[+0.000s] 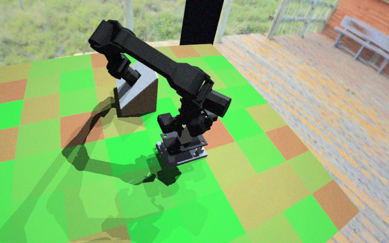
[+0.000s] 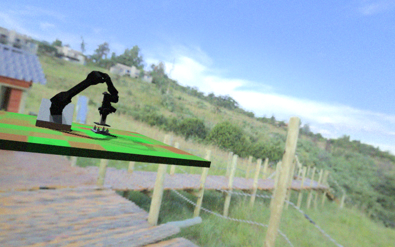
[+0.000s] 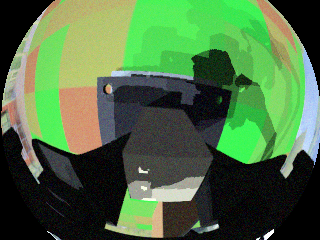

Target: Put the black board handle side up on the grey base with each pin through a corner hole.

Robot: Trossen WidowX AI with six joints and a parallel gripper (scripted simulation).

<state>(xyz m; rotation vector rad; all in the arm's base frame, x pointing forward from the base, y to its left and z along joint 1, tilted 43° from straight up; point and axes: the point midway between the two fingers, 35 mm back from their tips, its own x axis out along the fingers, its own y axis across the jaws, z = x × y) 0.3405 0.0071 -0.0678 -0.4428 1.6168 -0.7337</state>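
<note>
Now: gripper tip 90 mm above the grey base. The rest, counted from my gripper tip: flat black board: 10 mm below.
</note>
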